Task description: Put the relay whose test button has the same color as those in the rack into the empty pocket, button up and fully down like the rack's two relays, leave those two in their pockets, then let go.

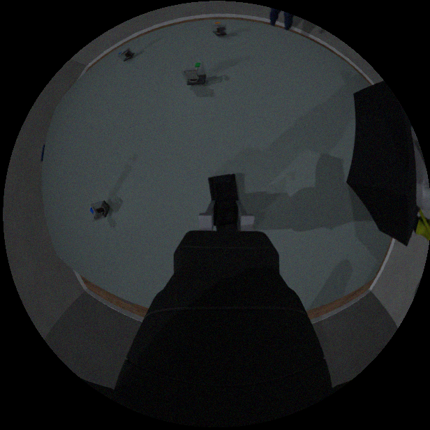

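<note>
My gripper (224, 207) is shut on a dark, block-shaped relay (223, 188), whose far part sticks out beyond the fingers; its test button does not show, and whether it touches the table is unclear. Toward the back stands a grey and black piece (196, 78) with a green button; whether it is the rack or a relay is unclear. Smaller relay-like pieces stand apart: one with an orange button (220, 31) at the far back, one with a bluish button (128, 54) at the back left, one with a blue button (101, 209) at the left. The empty pocket cannot be made out.
A large black shape (384, 160) stands at the right, with a yellow piece (423, 225) near its lower edge. The pale tabletop (150, 125) ends at a brown edge. Dark blue shapes (281, 19) show beyond the far edge. Shadows cross the table at the right.
</note>
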